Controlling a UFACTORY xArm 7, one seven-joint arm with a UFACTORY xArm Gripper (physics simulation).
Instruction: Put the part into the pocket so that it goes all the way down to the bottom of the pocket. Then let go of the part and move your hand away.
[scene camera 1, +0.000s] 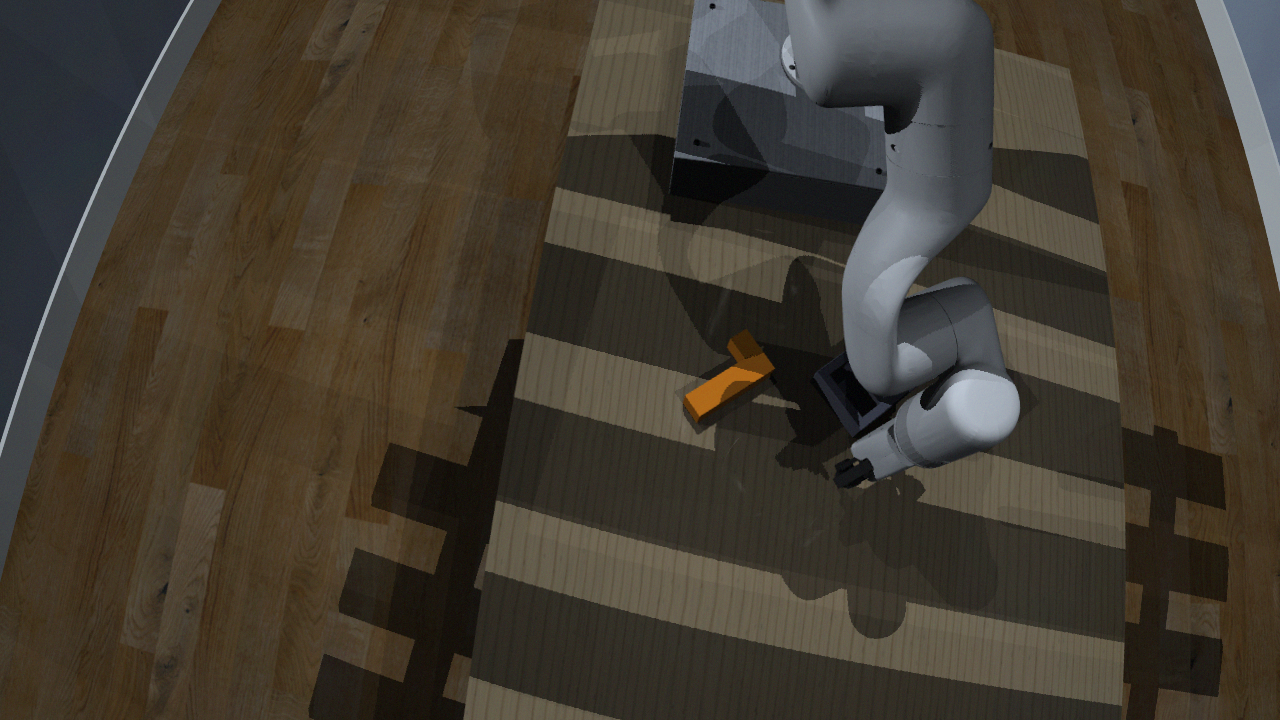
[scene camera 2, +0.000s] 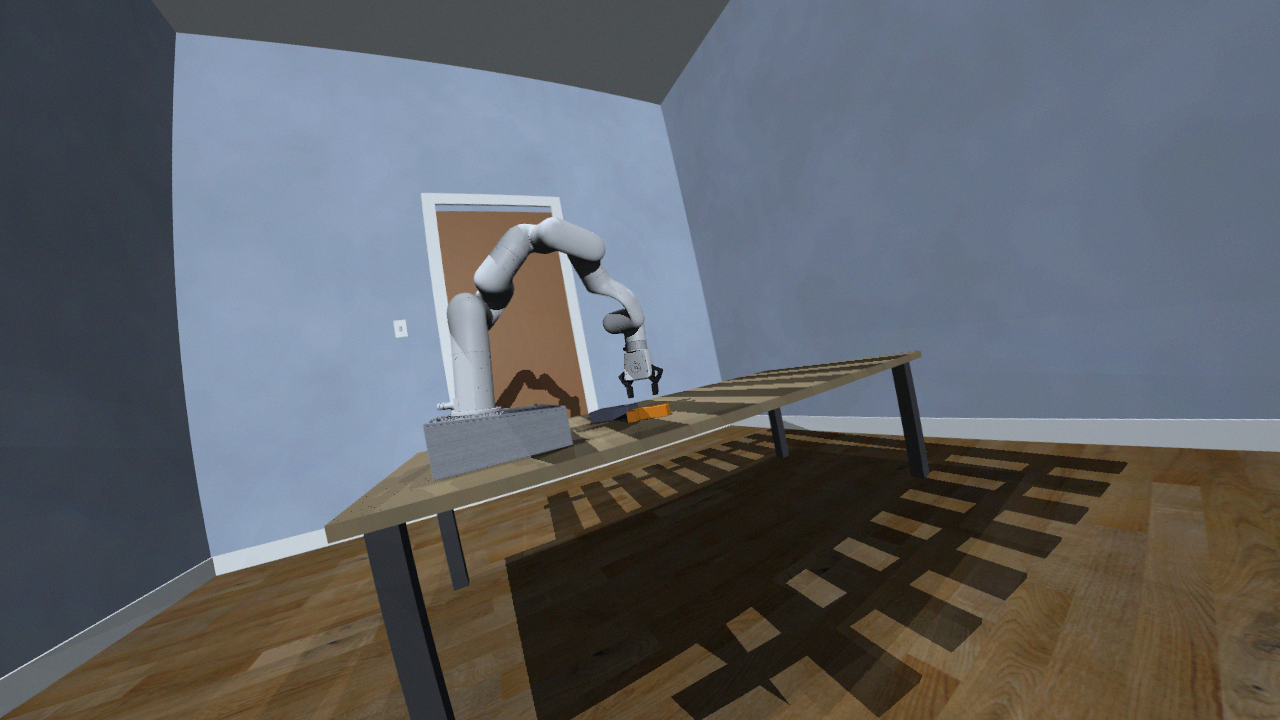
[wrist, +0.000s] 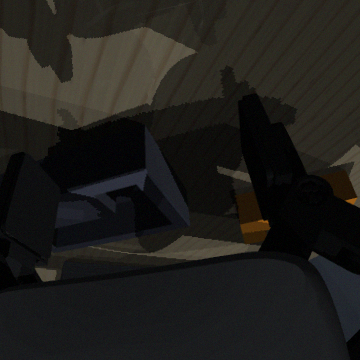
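Pixels of known places: gripper, fingertip midpoint: (scene camera 2: 643, 396) (wrist: 134, 146); arm's base at its link origin: (scene camera 2: 476, 413).
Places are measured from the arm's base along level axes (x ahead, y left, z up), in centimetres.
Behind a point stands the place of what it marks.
The orange L-shaped part (scene camera 1: 726, 389) @(y -8.3, x 46.5, z -8.0 cm) (scene camera 2: 653, 412) @(y -10.0, x 45.3, z -9.5 cm) (wrist: 255, 230) @(y -5.4, x 41.9, z -8.0 cm) lies flat on the table, left of the pocket block in scene camera 1. In the wrist view a finger hides some of it. The dark blue-grey block with the pocket (scene camera 1: 836, 407) @(y 5.5, x 46.2, z -9.2 cm) (scene camera 2: 608, 413) @(y 7.2, x 37.9, z -8.6 cm) (wrist: 167, 185) @(y 5.8, x 46.4, z -8.4 cm) sits on the table. The arm covers its right side in scene camera 1, and the part of its pocket that shows holds no orange. My gripper (scene camera 1: 853, 472) (scene camera 2: 642, 394) @(y 10.1, x 52.5, z -6.0 cm) (wrist: 134, 146) @(y 10.1, x 52.5, z -6.0 cm) is open and empty. It hangs above the table, fingers down, beyond the block's lower edge in scene camera 1.
The grey metal robot base (scene camera 1: 733, 116) @(y -11.8, x 11.9, z -1.2 cm) (scene camera 2: 501, 440) @(y -19.0, x 4.5, z -6.3 cm) stands at one end of the wooden table (scene camera 1: 626, 617) @(y -15.7, x 74.3, z -11.0 cm) (scene camera 2: 760, 389) @(y -12.0, x 85.0, z -11.0 cm). The forearm hangs low over the block. Striped shadows cross the table top.
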